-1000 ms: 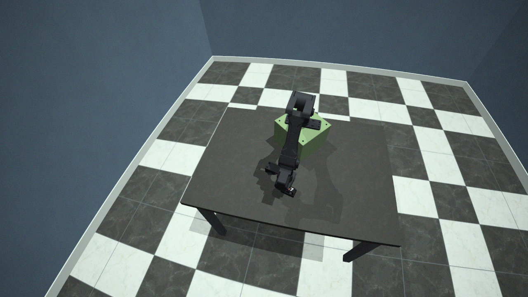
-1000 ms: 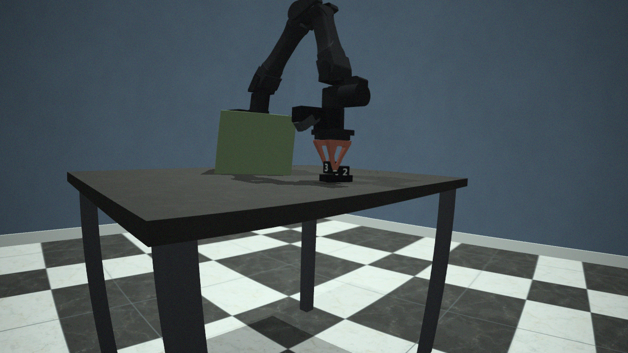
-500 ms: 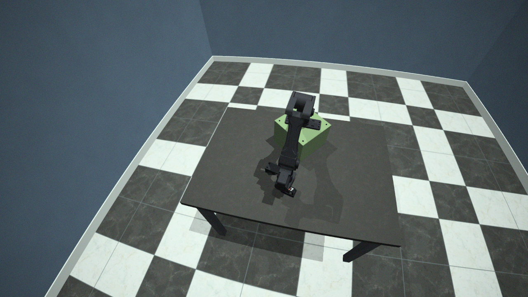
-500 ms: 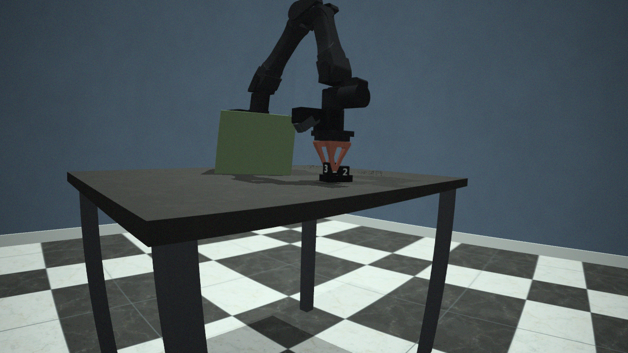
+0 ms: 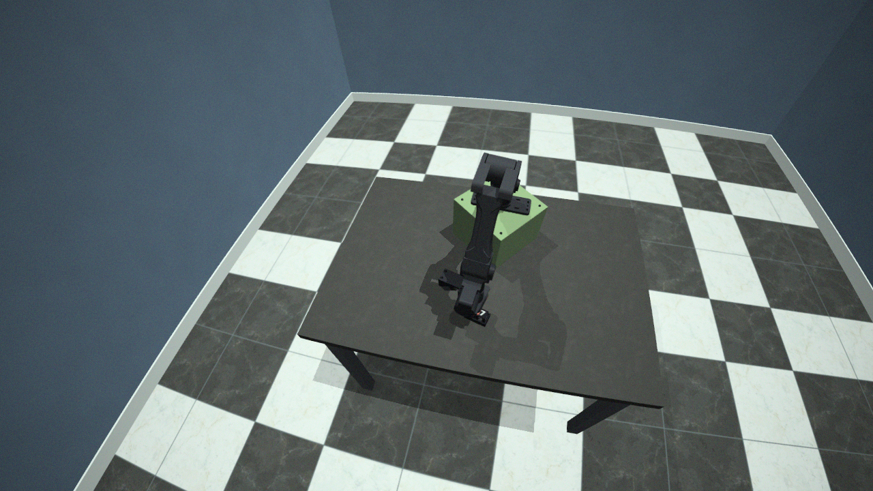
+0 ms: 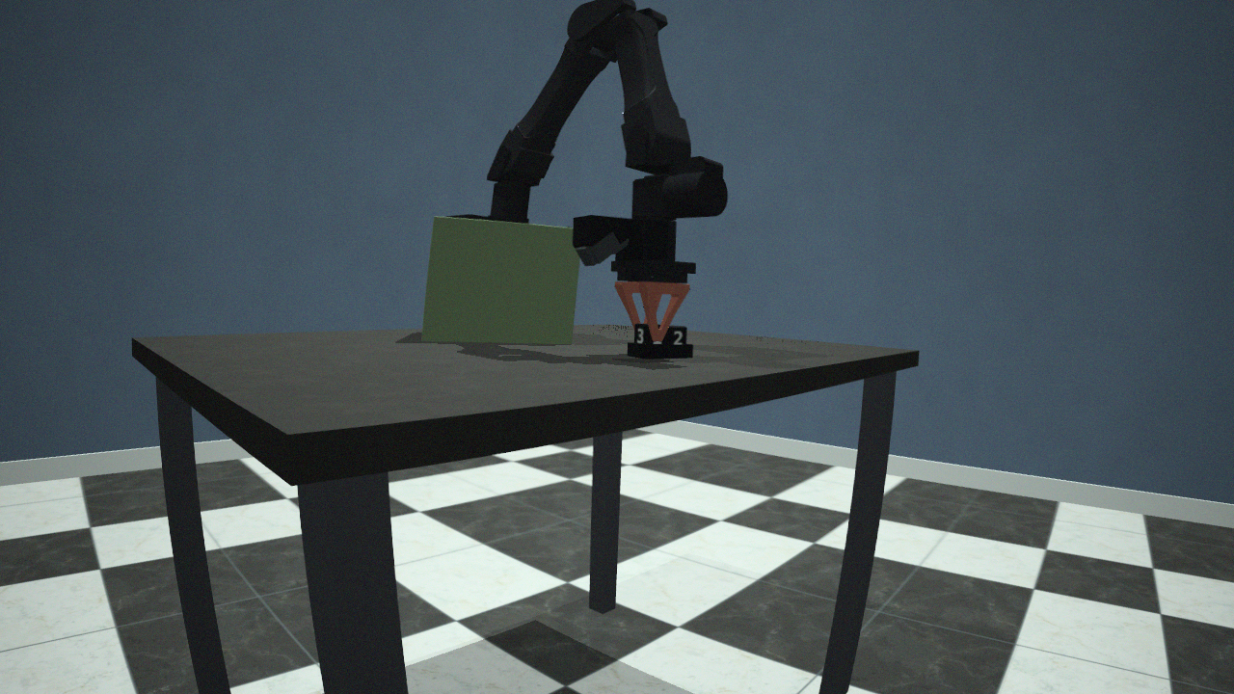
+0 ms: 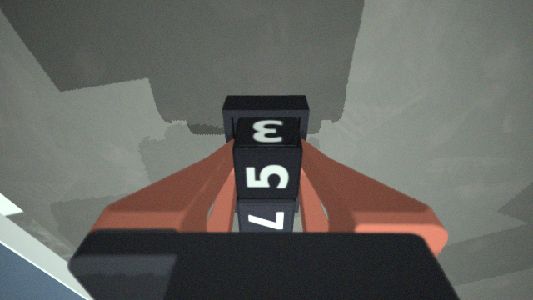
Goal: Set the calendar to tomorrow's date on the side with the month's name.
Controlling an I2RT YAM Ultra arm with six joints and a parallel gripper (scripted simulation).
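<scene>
My hand is right at the calendar cube. From my hand the other things lie so: black tray: 20 mm to the left, 20 mm below.
</scene>
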